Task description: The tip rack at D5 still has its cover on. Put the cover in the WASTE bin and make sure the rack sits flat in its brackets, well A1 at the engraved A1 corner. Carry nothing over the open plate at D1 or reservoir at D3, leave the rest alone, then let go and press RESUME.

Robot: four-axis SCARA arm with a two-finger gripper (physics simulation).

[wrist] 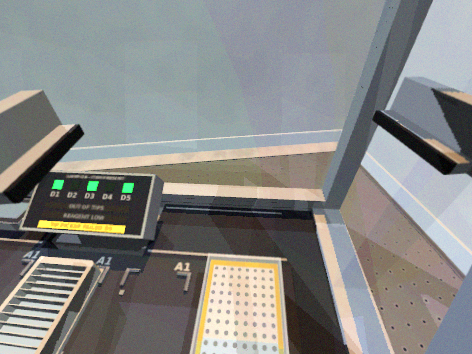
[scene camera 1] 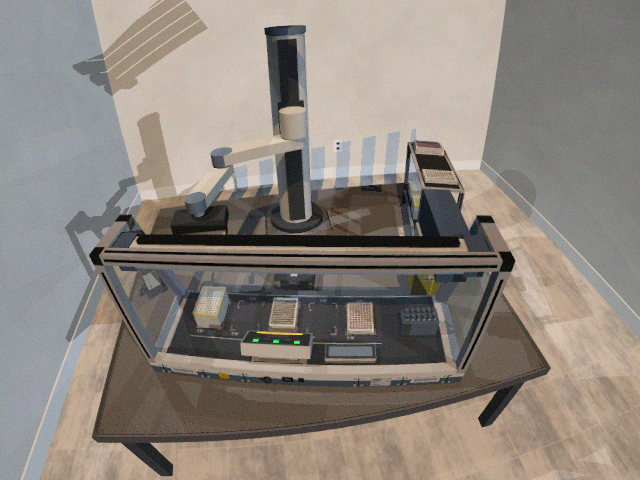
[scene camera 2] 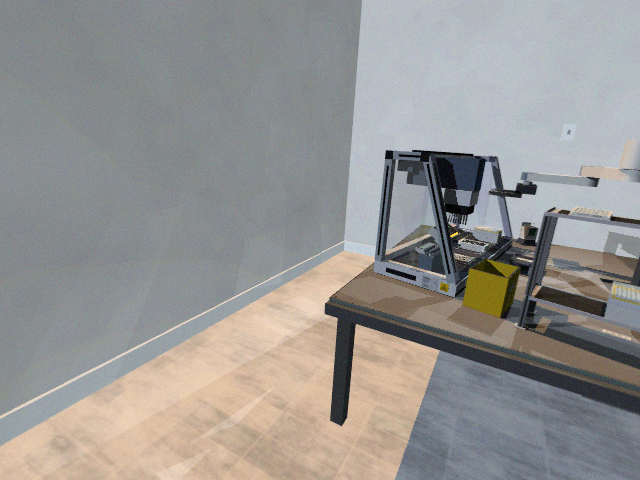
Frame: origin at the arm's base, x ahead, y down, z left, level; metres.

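Seen in the pictures: gripper, fingertip midpoint: (wrist: 233, 104) (scene camera 2: 489, 191); arm's base at its link origin: (scene camera 1: 296, 217).
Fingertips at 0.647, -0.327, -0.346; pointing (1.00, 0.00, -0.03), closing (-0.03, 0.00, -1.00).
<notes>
Offsets run from my fingertips to a thing's top centre, as dx, dy, dz. "*": to the spot under its first point.
The tip rack at D5 (scene camera 1: 211, 303) (scene camera 2: 487, 234) (wrist: 241, 305) is a pale box with a yellow border and rows of dots, at the deck's left end in scene camera 1. A clear cover seems to be over it; its edges are hard to make out. I cannot tell whether the rack sits flat or where its well A1 is. My gripper (scene camera 2: 491, 192) (wrist: 233, 104) is open and empty, high behind the deck frame; its fingers are hidden in scene camera 1. The yellow WASTE bin {-0.081, +0.179, +0.796} (scene camera 1: 424, 284) (scene camera 2: 484, 290) stands outside the opposite end. I cannot make out RESUME.
Reservoir {+0.021, +0.237, +0.242} (scene camera 1: 284, 313) (wrist: 42, 307) at D3 and open plate (scene camera 1: 360, 317) at D1 share the deck. The display (scene camera 1: 276, 345) (wrist: 90, 205) shows a yellow warning. The frame's top beam {* +0.268, -0.181, +0.292} (scene camera 1: 299, 260) crosses above. A pipetting head {* +0.089, -0.116, +0.725} (scene camera 2: 459, 173) hangs near the bin end. A shelf rack {* -0.180, +0.121, +0.923} (scene camera 2: 537, 268) stands behind.
</notes>
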